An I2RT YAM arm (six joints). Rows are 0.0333 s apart.
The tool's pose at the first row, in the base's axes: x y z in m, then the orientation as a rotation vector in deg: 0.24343 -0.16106 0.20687 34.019 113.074 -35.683
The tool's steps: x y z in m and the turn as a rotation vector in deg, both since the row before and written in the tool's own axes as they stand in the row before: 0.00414 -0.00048 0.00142 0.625 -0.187 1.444; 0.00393 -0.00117 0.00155 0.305 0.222 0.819; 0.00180 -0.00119 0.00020 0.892 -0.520 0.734; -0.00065 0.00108 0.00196 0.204 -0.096 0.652; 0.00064 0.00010 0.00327 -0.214 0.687 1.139; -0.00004 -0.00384 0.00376 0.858 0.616 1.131
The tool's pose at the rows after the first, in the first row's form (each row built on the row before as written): 0.24225 -0.16171 0.20268 35.695 112.175 -35.464; 0.24085 -0.16293 0.19871 36.749 111.973 -35.221; 0.23946 -0.16361 0.19720 37.771 110.998 -35.779; 0.24167 -0.16425 0.19683 38.464 110.581 -35.600; 0.24353 -0.16624 0.19491 39.678 110.746 -34.518; 0.24324 -0.17150 0.19383 41.529 110.642 -34.529
